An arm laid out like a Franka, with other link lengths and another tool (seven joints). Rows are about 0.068 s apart.
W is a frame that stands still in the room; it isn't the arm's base.
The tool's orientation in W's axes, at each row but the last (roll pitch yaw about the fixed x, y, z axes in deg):
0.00 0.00 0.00
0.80 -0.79 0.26
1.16 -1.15 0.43
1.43 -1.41 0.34
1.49 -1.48 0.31
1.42 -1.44 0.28
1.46 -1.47 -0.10
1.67 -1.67 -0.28
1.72 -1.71 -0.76
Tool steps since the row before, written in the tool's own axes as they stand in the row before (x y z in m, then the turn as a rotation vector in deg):
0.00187 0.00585 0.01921 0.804 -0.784 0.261
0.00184 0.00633 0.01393 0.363 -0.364 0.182
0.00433 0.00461 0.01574 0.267 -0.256 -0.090
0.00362 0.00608 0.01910 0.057 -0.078 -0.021
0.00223 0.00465 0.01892 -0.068 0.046 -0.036
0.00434 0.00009 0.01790 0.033 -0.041 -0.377
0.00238 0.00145 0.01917 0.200 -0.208 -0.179
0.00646 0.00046 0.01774 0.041 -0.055 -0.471
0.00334 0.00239 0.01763 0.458 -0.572 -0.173
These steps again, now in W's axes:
0.00187 0.00585 0.01921 0.804 -0.784 0.261
0.00162 0.00614 0.01404 0.362 -0.365 0.182
0.00398 0.00432 0.01591 0.271 -0.252 -0.090
0.00311 0.00562 0.01933 0.058 -0.077 -0.022
0.00172 0.00417 0.01909 -0.067 0.047 -0.037
0.00389 -0.00033 0.01800 0.043 -0.031 -0.377
0.00189 0.00096 0.01926 0.204 -0.204 -0.179
0.00594 -0.00009 0.01793 0.055 -0.042 -0.471
0.00283 0.00182 0.01779 0.456 -0.573 -0.176

